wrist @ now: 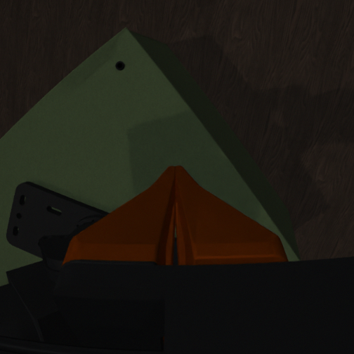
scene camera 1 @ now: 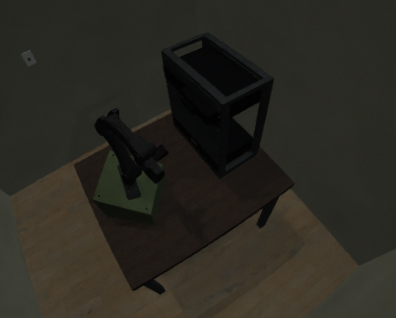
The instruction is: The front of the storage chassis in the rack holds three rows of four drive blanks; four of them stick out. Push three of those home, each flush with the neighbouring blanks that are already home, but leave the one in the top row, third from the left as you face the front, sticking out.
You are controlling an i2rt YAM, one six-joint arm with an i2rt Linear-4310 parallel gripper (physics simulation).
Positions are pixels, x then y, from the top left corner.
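The wrist view has a rack out of frame, while the rack can be seen in scene camera 1 (206,88).
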